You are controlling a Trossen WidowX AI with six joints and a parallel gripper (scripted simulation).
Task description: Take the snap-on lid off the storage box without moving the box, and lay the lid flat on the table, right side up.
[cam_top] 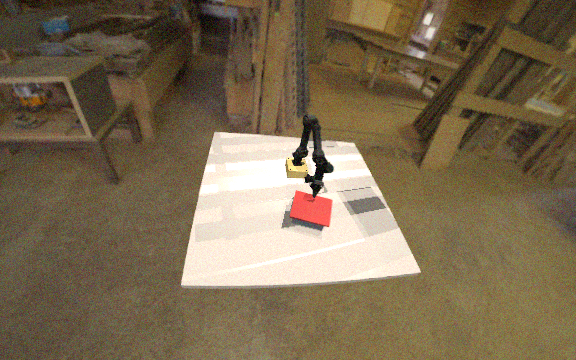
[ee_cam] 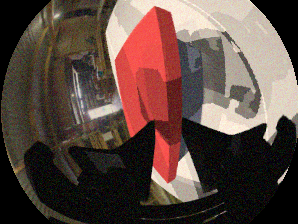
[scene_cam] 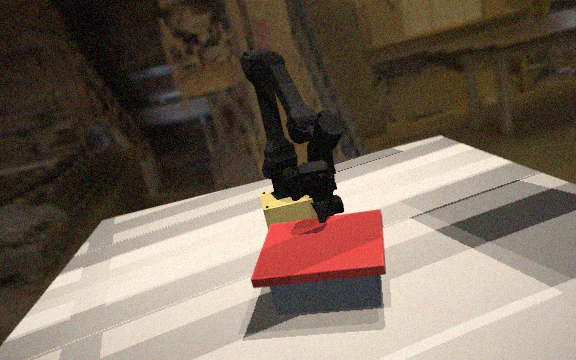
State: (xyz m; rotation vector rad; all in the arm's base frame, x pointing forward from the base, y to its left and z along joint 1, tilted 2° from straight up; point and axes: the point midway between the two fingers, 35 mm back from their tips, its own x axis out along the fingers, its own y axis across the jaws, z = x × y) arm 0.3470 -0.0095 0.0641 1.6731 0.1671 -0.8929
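My gripper tip is now 7 cm short of the red lid and 4 cm to the left of it. Also, from my gripper tip: blue storage box: 6 cm ahead, 3 cm to the right, 5 cm below.
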